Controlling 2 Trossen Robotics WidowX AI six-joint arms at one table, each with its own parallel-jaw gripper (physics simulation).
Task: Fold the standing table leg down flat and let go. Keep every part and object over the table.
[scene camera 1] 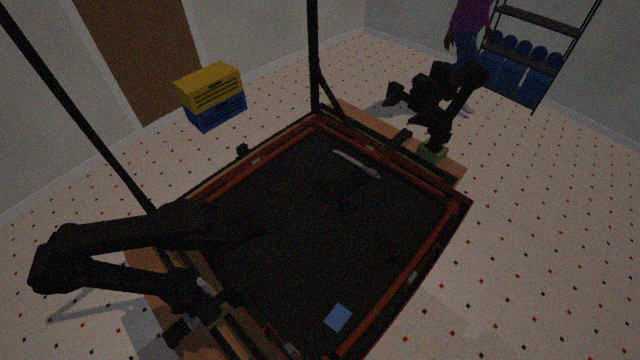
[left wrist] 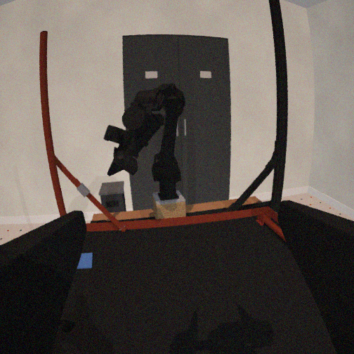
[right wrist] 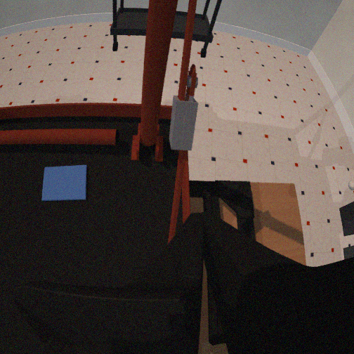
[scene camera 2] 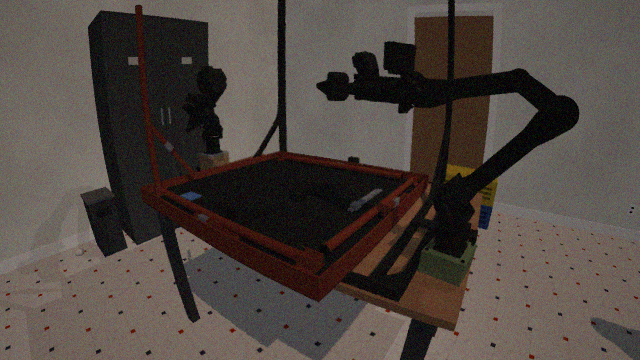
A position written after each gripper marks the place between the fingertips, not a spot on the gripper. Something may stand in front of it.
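Note:
Scene camera 1 shows the left gripper (scene camera 1: 394,112) along with a dark tabletop (scene camera 1: 335,226). In scene camera 2 the left gripper (scene camera 2: 329,85) and the right gripper (scene camera 2: 187,131) appear, as does the dark tabletop (scene camera 2: 300,204). The left wrist view takes in the left gripper (left wrist: 183,217), the right gripper (left wrist: 108,174) and the tabletop (left wrist: 231,279), while a blue square (right wrist: 59,182) is visible in the right wrist view with the right gripper (right wrist: 199,221) and the tabletop (right wrist: 106,240).

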